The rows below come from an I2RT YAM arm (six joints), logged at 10 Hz.
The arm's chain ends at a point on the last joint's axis. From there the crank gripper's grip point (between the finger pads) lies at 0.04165 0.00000 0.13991 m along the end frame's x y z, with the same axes.
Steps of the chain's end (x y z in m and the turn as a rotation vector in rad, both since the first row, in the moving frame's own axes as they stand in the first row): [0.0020, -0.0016, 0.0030, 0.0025, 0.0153, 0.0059]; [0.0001, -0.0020, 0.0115, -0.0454, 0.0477, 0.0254]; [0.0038, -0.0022, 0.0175, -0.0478, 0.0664, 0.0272]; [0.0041, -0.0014, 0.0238, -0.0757, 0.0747, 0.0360]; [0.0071, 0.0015, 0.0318, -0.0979, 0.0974, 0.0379]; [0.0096, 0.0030, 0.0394, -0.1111, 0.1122, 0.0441]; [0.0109, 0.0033, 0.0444, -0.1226, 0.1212, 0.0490]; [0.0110, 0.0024, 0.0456, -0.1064, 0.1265, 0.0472]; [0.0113, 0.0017, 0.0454, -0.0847, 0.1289, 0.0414]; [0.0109, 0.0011, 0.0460, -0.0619, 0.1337, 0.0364]
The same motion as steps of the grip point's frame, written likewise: [0.0041, -0.0017, 0.0023, 0.0025, 0.0153, 0.0059]; [0.0066, 0.0054, 0.0092, -0.0454, 0.0477, 0.0254]; [0.0129, 0.0057, 0.0142, -0.0478, 0.0664, 0.0272]; [0.0142, 0.0107, 0.0198, -0.0757, 0.0747, 0.0360]; [0.0202, 0.0168, 0.0263, -0.0979, 0.0974, 0.0379]; [0.0246, 0.0204, 0.0329, -0.1111, 0.1122, 0.0441]; [0.0270, 0.0225, 0.0372, -0.1226, 0.1212, 0.0490]; [0.0279, 0.0193, 0.0383, -0.1064, 0.1265, 0.0472]; [0.0286, 0.0154, 0.0383, -0.0847, 0.1289, 0.0414]; [0.0290, 0.0114, 0.0389, -0.0619, 0.1337, 0.0364]
